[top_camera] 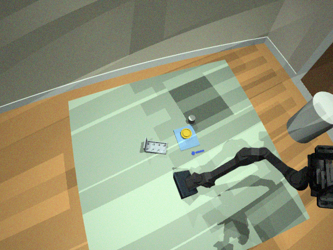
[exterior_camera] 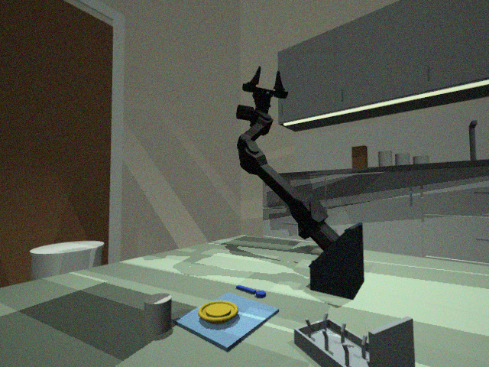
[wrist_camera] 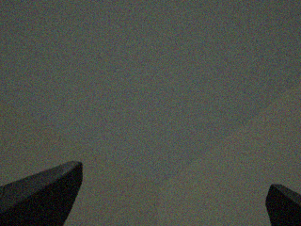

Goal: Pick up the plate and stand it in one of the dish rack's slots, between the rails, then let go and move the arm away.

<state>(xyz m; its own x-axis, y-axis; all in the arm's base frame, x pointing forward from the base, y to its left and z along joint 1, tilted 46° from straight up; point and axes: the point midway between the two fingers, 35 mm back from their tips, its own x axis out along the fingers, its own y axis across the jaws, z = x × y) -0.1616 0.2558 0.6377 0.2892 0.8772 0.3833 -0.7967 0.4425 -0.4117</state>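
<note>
My gripper tip is now 720 mm above the yellow plate, 510 mm short of it and 130 mm to the right of it. Round my gripper tip: blue mat: 740 mm below, 490 mm ahead, 140 mm to the left; grey dish rack: 710 mm below, 500 mm ahead, 340 mm to the left; blue spoon: 730 mm below, 370 mm ahead, 130 mm to the left.
</note>
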